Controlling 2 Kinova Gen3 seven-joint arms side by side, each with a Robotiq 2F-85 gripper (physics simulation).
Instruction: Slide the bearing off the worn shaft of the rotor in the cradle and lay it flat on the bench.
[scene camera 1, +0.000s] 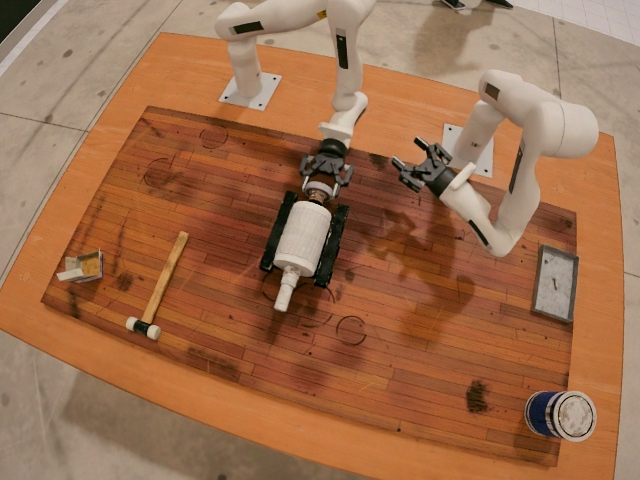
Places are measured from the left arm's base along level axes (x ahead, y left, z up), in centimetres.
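Where they show: left gripper, fingertip midpoint: (403, 148); right gripper, fingertip midpoint: (318, 194); left arm's base at its link origin: (467, 149); right arm's base at its link origin: (250, 88).
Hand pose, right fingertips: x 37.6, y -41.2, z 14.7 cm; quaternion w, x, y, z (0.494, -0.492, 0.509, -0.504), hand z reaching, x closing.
Things, the pixels of their top centre, and the offset from my right fingertips. "*": a spot on its surface instead. Level surfaces: height alone.
- rotor at its top centre: (300, 236) dx +14.1, dy -0.3, dz +5.1 cm
- black cradle at a spot on its surface: (279, 232) * dx +12.1, dy -6.6, dz -1.0 cm
- bearing at its top centre: (318, 184) dx -0.7, dy +0.0, dz +3.6 cm
- bench at its surface level: dz -11.9 cm
- mallet at its top centre: (159, 279) dx +30.6, dy -35.6, dz -8.4 cm
- grey tray at its top centre: (558, 281) dx +3.2, dy +71.0, dz -9.4 cm
- blue can at its top centre: (575, 416) dx +39.2, dy +70.9, dz +1.6 cm
The rotor (303, 235) lies in a black cradle (279, 232), its pale shaft end toward the front and its brown, worn shaft end (315, 197) toward the back. The bearing (319, 189), a light ring, is at the worn shaft's back end. How much of the shaft is still inside it cannot be told. My right gripper (321, 188) has one finger at each side of the bearing and appears shut on it. My left gripper (408, 150) is open and empty, raised over the bench (413, 356) to the right of the bearing.
A mallet (165, 279) and an open small box (92, 266) lie at the left. A grey tray (538, 273) with small parts lies at the right. A blue can (542, 413) stands at the front right corner. Both arm bases stand along the back edge.
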